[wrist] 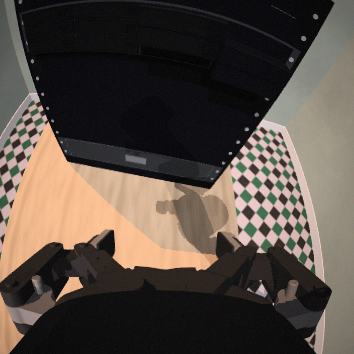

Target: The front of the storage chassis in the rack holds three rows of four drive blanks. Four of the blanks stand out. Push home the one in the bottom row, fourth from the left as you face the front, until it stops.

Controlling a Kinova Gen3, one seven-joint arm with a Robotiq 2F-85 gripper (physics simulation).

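Places are measured from the arm's base along level axes (x left, y back, z up), in millimetres.
Where they show: gripper, fingertip midpoint: [165, 242].
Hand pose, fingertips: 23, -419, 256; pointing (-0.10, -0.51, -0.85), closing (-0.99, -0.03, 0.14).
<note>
After its pixels a point has its place, as x, y, z.
The storage chassis [105, 32] @[138, -678, 317] is a very dark band across the upper part of the rack [125, 100] @[106, -691, 173] in the wrist view. Its rows of blanks show as faint outlines, and single blanks are hard to tell apart. At its right end a dark block [242, 67] @[-61, -626, 317] seems to stand out, with a darker patch below it. I cannot tell which blank of the bottom row's right end this is. My gripper [165, 242] @[23, -419, 256] is open with nothing between its fingers. It is low in the view, apart from the rack and nearer the camera than the chassis.
The rack's side posts carry rows of light holes. A grey panel [100, 150] @[185, -697, -17] with a pale label [135, 159] @[81, -689, -30] crosses the rack's bottom. A wooden surface [45, 200] @[369, -562, -128] lies below, bearing the arm's shadow. Checkered floor [270, 190] shows on both sides, with walls behind.
</note>
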